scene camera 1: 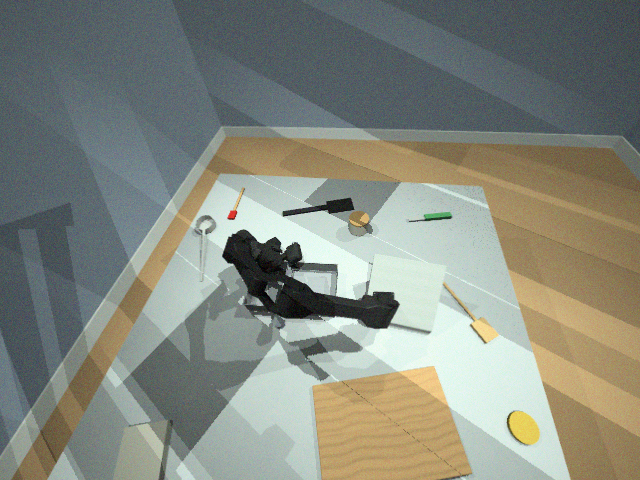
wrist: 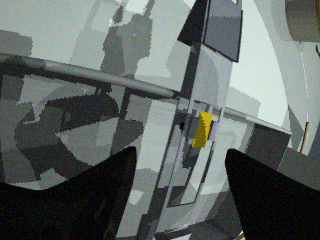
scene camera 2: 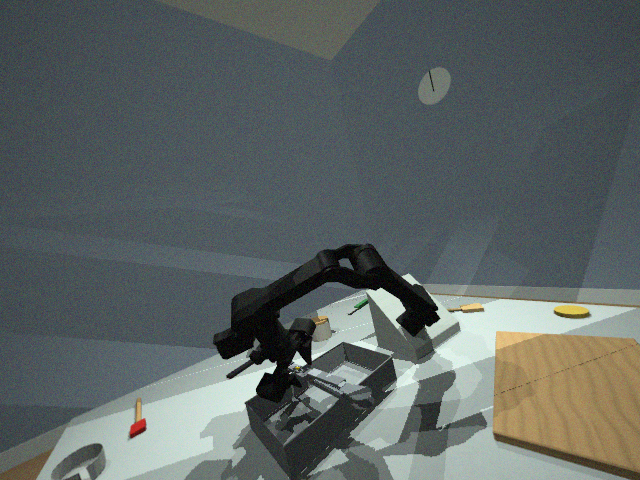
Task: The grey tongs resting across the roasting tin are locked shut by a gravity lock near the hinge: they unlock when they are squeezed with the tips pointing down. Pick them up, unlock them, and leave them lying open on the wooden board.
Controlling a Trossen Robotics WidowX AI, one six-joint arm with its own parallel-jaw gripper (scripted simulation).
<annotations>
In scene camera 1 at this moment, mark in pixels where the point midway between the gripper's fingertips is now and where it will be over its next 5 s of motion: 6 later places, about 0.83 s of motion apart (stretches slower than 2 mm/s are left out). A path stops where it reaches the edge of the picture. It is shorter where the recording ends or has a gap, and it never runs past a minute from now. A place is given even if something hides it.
My gripper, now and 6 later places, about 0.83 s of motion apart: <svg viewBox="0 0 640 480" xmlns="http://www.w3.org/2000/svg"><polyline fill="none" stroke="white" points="292,269 296,272 293,261 288,261 275,278 268,328 278,361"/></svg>
</annotations>
